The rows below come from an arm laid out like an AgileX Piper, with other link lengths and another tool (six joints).
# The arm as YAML. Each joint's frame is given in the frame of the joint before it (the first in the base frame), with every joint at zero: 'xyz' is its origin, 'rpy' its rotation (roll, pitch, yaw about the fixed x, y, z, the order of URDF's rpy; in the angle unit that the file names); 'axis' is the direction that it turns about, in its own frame. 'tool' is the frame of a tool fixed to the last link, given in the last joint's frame.
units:
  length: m
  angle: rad
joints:
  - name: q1
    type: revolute
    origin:
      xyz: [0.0, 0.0, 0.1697]
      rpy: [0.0, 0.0, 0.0]
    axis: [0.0, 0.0, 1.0]
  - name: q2
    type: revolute
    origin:
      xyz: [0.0, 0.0, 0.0]
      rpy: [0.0, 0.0, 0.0]
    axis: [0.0, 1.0, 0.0]
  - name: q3
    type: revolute
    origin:
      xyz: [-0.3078, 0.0, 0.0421]
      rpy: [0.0, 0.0, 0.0]
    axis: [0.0, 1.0, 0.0]
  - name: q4
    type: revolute
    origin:
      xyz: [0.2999, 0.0, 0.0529]
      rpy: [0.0, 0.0, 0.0]
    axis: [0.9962, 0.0, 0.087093]
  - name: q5
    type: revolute
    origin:
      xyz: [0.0, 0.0, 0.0]
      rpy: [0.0, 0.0, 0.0]
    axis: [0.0, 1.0, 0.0]
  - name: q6
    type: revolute
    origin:
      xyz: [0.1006, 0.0, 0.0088]
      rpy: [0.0, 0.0, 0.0]
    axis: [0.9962, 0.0, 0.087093]
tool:
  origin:
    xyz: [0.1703, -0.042, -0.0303]
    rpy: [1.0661, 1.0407, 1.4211]
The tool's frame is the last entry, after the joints.
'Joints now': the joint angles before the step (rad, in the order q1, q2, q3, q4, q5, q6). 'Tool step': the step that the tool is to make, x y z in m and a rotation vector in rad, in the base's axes. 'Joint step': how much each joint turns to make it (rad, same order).
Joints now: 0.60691, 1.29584, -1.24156, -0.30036, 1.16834, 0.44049
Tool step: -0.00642, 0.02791, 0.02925, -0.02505, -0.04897, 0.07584
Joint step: 0.13032, 0.00743, -0.08161, -0.06590, 0.06522, 0.03345
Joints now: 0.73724, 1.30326, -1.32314, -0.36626, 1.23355, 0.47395
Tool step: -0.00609, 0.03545, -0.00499, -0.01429, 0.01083, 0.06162
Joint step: 0.09946, 0.05490, -0.03464, -0.01837, 0.01140, 0.03779
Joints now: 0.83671, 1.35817, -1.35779, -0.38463, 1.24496, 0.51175
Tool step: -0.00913, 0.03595, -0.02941, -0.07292, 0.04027, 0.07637
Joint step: 0.10385, 0.09519, 0.00027, -0.02592, -0.00204, 0.03162
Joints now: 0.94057, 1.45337, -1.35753, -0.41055, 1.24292, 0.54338
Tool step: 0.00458, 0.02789, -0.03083, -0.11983, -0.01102, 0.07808
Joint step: 0.08728, 0.12141, -0.00235, -0.08300, -0.01657, 0.02526
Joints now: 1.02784, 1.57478, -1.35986, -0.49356, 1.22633, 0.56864
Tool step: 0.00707, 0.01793, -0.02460, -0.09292, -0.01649, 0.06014
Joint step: 0.04728, 0.09704, -0.00442, -0.06475, -0.01852, 0.00870
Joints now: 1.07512, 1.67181, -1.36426, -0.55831, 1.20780, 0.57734
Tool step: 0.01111, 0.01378, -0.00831, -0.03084, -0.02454, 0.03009
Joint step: 0.01350, 0.05870, -0.02752, -0.03981, -0.01715, 0.00217
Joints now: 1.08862, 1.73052, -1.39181, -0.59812, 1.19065, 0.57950
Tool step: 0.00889, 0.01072, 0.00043, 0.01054, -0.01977, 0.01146
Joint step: 0.00000, 0.02535, -0.02848, -0.01597, -0.01719, 0.00238
